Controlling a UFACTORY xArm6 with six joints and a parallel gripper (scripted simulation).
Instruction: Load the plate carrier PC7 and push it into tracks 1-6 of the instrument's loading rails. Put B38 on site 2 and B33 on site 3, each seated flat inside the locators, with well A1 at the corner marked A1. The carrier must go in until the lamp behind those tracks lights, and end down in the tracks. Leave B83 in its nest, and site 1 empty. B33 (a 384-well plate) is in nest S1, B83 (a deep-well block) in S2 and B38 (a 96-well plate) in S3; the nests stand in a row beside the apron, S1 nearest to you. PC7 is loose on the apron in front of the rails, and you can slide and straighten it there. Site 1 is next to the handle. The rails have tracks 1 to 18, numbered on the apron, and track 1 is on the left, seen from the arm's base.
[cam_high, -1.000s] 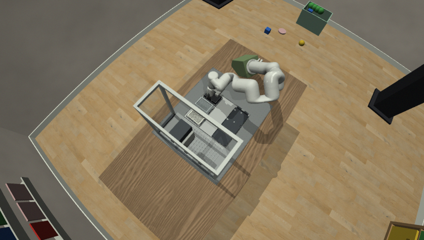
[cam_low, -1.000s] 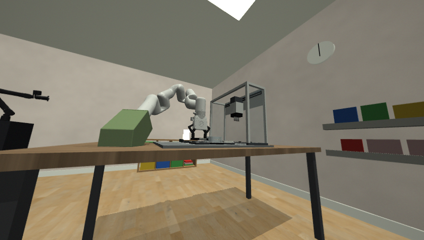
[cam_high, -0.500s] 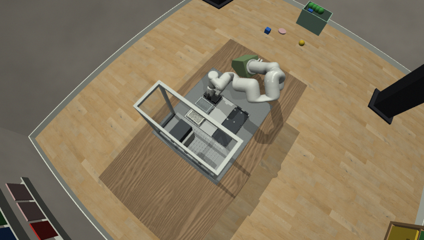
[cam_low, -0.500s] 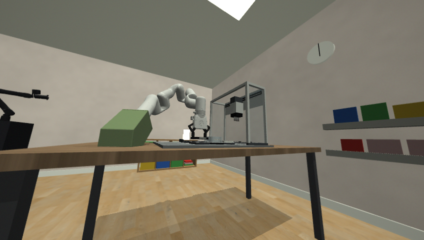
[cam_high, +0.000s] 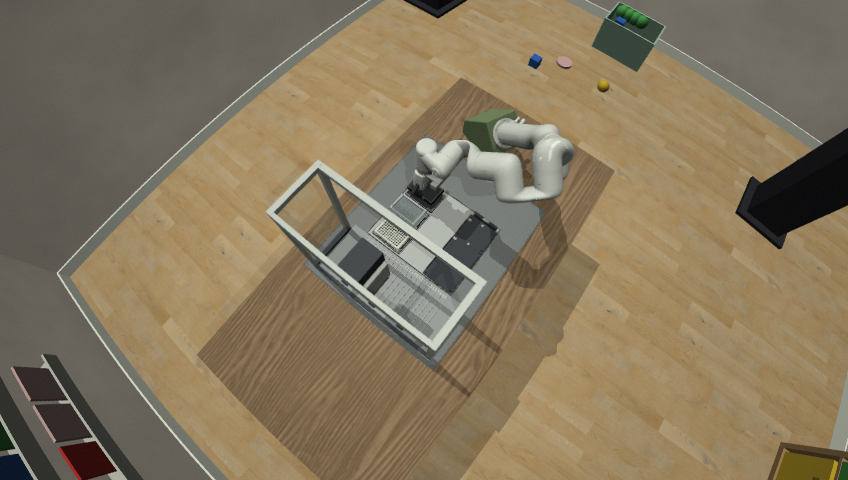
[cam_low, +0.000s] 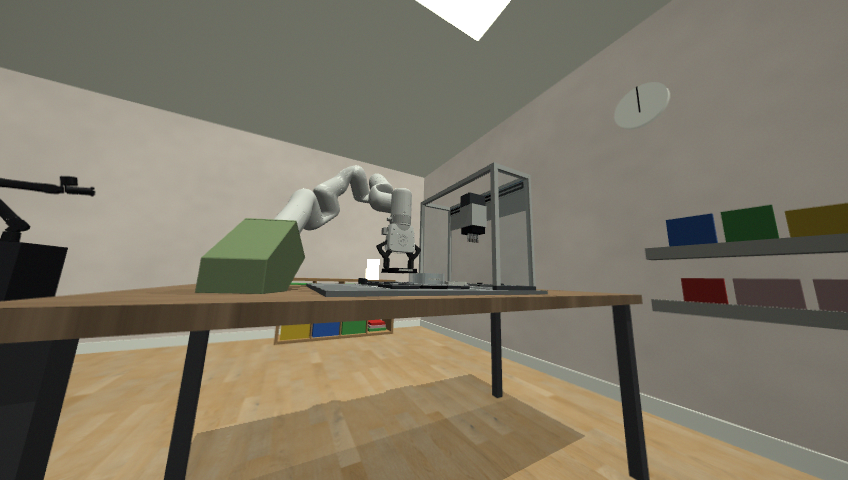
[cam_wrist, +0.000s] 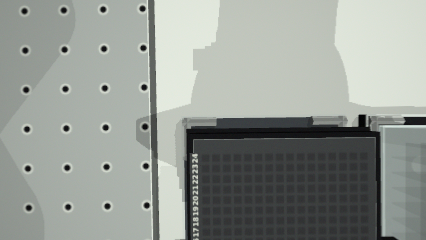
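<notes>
The nest s1 is 6 cm below my hand. Round my hand: white 96-well plate (22 cm ahead, 2 cm to the left, 5 cm below); then deep-well block (11 cm ahead, 1 cm to the left, 4 cm below); then dark 384-well plate (1 cm below).
</notes>
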